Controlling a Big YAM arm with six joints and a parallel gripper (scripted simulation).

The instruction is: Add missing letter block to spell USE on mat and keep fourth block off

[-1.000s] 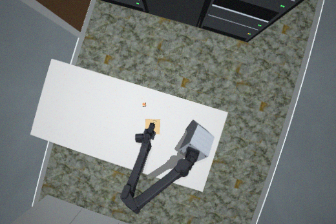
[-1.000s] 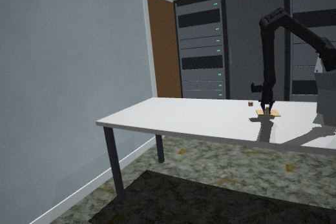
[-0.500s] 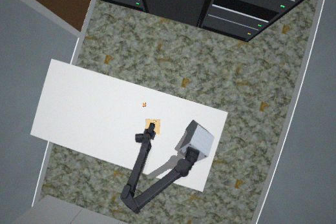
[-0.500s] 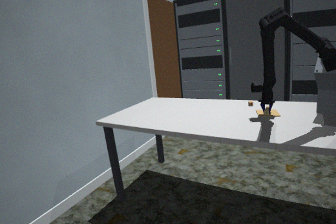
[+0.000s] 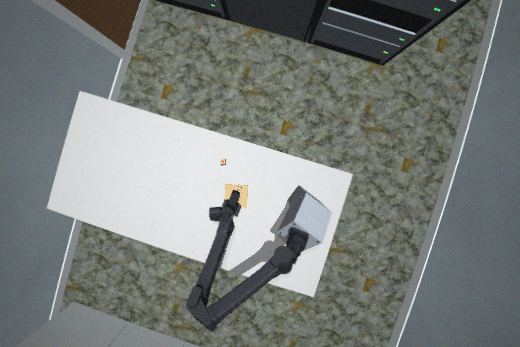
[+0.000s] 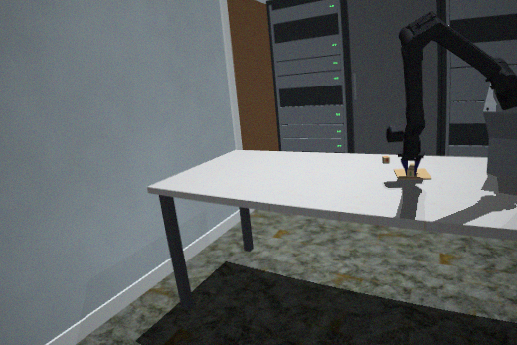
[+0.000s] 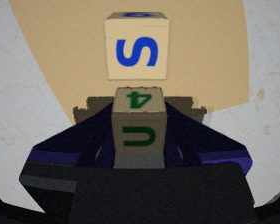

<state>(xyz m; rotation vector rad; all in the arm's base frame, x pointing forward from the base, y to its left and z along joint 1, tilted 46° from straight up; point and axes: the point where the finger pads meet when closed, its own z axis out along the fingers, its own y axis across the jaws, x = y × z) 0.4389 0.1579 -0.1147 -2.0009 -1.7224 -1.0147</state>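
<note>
The block lies right at my hand.
</note>
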